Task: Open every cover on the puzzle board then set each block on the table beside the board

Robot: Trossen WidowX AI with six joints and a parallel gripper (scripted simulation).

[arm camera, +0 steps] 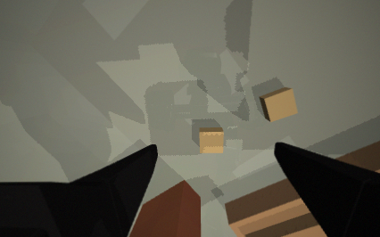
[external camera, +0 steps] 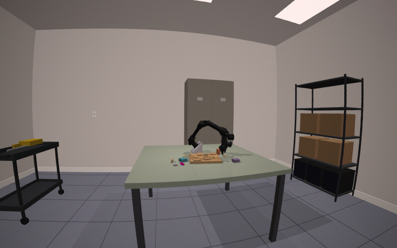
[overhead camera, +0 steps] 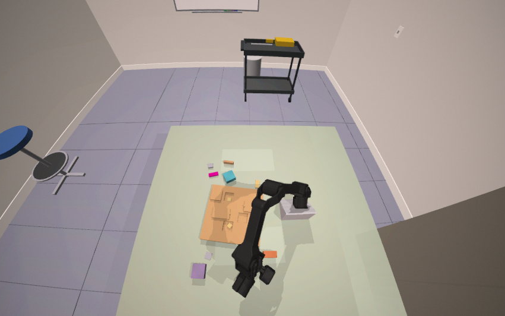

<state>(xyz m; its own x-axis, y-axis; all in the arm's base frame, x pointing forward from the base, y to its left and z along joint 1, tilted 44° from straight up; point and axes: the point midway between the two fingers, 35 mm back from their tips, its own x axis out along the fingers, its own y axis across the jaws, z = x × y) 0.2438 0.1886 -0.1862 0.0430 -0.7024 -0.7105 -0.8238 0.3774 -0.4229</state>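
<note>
The orange block lies 80 mm behind my gripper tip, 40 mm to the right of it and 10 mm above it. Also, from my gripper tip: purple block: 240 mm ahead, 40 mm to the left, 10 mm below; magenta bar: 240 mm ahead, 460 mm to the right, 20 mm below; teal block: 140 mm ahead, 450 mm to the right, 10 mm below.
</note>
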